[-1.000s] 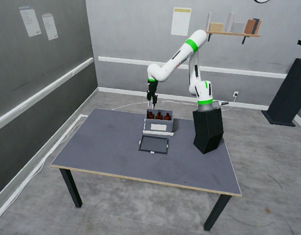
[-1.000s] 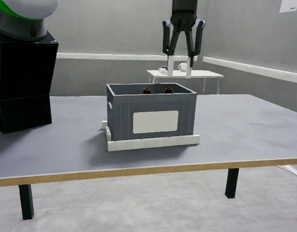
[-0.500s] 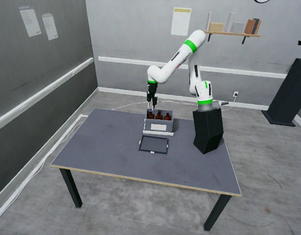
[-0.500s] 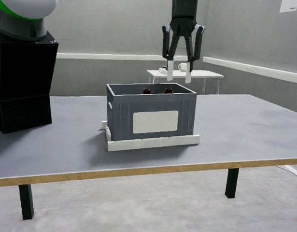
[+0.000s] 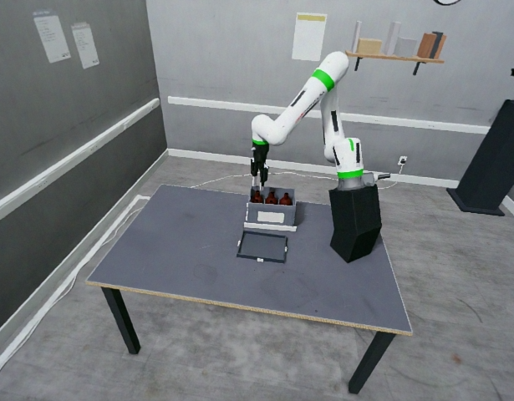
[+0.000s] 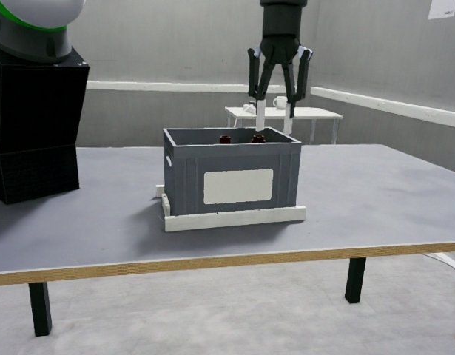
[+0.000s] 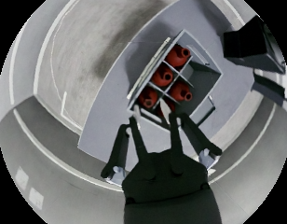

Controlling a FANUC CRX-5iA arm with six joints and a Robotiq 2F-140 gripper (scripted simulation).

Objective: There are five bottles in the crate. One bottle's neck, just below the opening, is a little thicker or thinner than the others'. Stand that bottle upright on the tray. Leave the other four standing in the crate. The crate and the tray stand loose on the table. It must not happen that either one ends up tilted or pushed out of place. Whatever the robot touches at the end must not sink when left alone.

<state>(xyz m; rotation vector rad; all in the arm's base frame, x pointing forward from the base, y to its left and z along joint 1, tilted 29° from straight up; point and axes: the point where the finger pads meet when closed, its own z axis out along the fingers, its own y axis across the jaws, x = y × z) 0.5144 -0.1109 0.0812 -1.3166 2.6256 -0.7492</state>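
My gripper is now 14 cm above the grey crate, 9 cm past it and 4 cm to the right of it. The rest, counted from my hand: dark tray: 30 cm to the left, 21 cm below, 8 cm behind.
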